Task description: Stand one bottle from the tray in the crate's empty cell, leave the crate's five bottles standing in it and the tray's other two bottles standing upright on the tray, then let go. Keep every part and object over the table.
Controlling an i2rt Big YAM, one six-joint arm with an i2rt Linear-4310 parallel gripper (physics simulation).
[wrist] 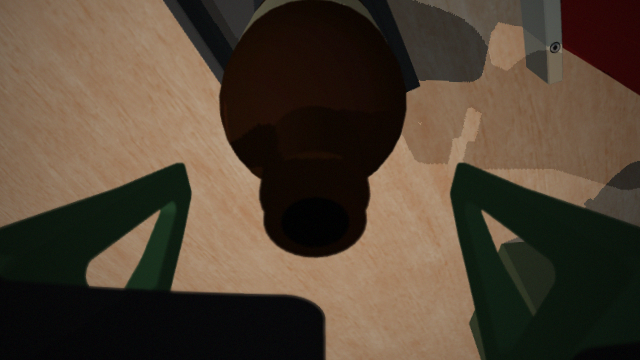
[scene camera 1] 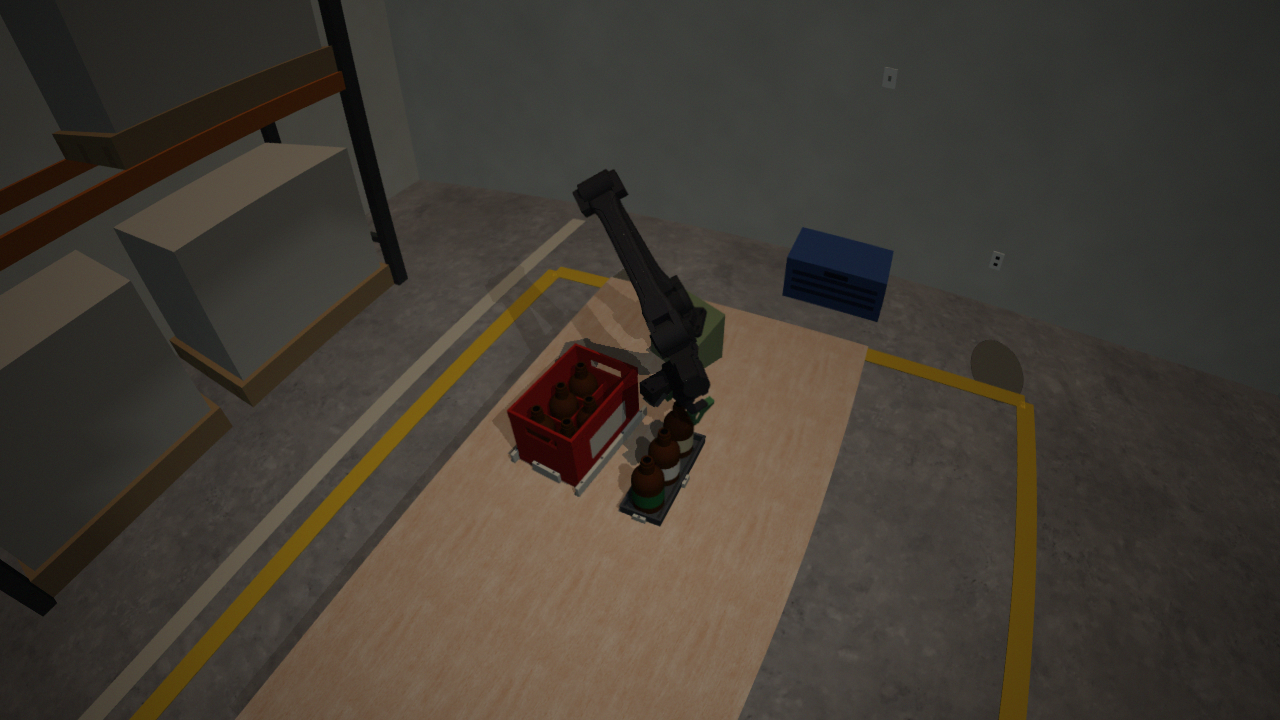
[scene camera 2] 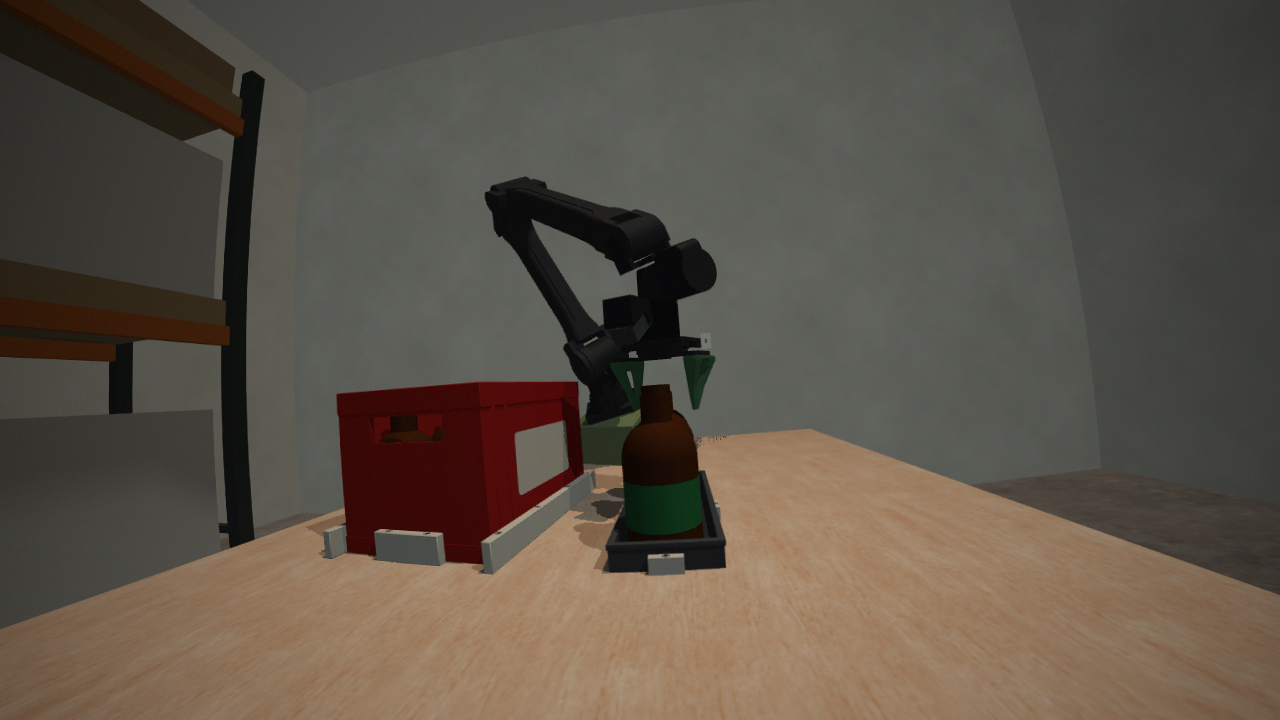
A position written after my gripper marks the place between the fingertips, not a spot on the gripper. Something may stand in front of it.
In view: my gripper (scene camera 2: 665, 409), a green-label bottle (scene camera 2: 661, 482) and a cream-labelled bottle (scene camera 1: 678, 421).
The green-label bottle shows as well in scene camera 1 (scene camera 1: 647, 480). The cream-labelled bottle is seen too in the wrist view (wrist: 313, 105). My gripper shows as well in the wrist view (wrist: 320, 177). The wrist view does not show the green-label bottle: it is out of frame.
